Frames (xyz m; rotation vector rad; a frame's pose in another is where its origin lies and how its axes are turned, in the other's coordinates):
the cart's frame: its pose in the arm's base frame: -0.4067 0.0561 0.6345 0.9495 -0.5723 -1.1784
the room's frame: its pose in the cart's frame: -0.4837 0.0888 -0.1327 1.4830 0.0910 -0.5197
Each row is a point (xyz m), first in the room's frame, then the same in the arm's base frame.
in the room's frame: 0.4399 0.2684 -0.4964
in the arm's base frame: -0.0567 -0.0034 0.9514
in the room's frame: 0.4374 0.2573 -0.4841
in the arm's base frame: -0.0590 0.0072 0.9387
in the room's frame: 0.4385 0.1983 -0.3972
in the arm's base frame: -0.0790 0.0561 0.8479
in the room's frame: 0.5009 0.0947 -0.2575
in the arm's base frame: -0.0793 0.0951 0.6673
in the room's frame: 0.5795 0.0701 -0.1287
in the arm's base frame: -0.1144 0.0690 0.5208
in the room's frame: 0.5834 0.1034 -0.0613
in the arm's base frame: -0.1774 0.0528 0.4830
